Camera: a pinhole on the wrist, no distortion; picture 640 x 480 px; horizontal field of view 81.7 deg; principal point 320.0 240.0 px. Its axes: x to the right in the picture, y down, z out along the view. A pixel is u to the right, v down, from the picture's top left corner.
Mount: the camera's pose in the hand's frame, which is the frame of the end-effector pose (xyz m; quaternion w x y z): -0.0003 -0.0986 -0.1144 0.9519 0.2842 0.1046 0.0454
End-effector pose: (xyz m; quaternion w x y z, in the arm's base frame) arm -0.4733 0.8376 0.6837 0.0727 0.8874 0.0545 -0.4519
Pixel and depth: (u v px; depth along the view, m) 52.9 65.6 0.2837
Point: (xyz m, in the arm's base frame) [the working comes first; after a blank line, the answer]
In the camera's frame: -0.2048 -0.1337 0.2837

-0.6771 1.2038 0.7137
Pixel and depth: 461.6 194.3 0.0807
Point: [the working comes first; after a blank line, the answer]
In the camera's frame: 0.0309 -0.0100 0.0807

-0.4216 0.9926 0.6675
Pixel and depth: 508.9 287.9 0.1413
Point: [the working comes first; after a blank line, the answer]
In the camera's frame: 0.0721 0.0183 0.1413

-0.4369 0.9865 0.5907
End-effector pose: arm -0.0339 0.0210 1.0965 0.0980 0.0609 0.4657 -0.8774
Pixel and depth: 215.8 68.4 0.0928
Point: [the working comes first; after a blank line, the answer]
In the camera's frame: -0.0261 -0.0430 0.0928

-0.0723 0.1720 1.2160
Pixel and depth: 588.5 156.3 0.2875
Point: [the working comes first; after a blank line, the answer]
In the camera's frame: 0.2086 -0.0650 0.2875

-0.3597 0.1004 1.2918
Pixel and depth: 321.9 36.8 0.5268
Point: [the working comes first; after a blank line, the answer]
In the camera's frame: 0.0027 -0.2893 0.5268

-0.3033 0.2158 1.6571
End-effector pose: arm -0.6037 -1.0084 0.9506 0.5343 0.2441 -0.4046 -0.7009
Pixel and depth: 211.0 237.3 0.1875
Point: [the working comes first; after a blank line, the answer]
In the camera's frame: -0.0552 -0.0014 0.1875

-0.7512 -0.9615 0.8040
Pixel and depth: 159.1 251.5 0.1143
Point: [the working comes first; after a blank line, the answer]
In the camera's frame: -0.0497 0.0036 0.1143

-0.6787 -0.9731 0.8072
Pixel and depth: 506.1 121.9 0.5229
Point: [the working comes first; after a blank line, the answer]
In the camera's frame: 0.2630 -0.1669 0.5229

-1.1197 -1.2639 0.6863
